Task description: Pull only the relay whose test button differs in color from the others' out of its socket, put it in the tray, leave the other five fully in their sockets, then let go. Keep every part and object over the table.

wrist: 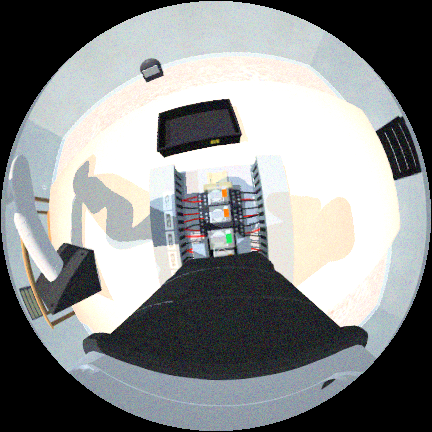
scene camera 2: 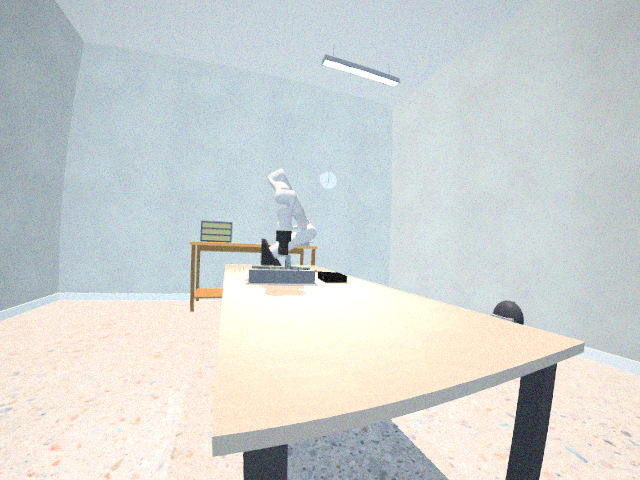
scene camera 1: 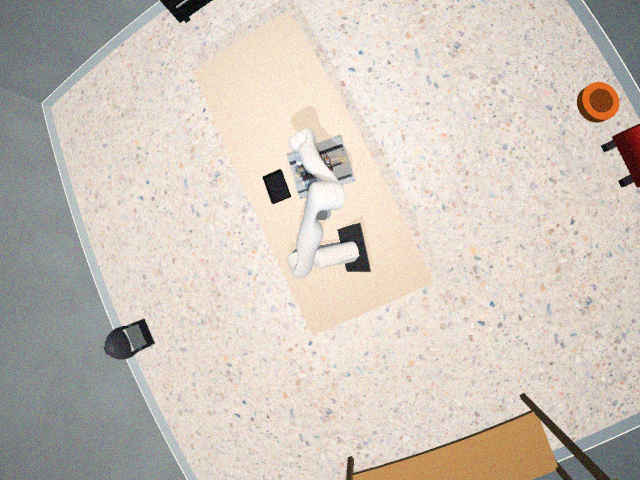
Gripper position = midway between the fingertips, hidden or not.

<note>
I see my gripper (wrist: 222, 242) and a grey relay panel (wrist: 193, 180).
</note>
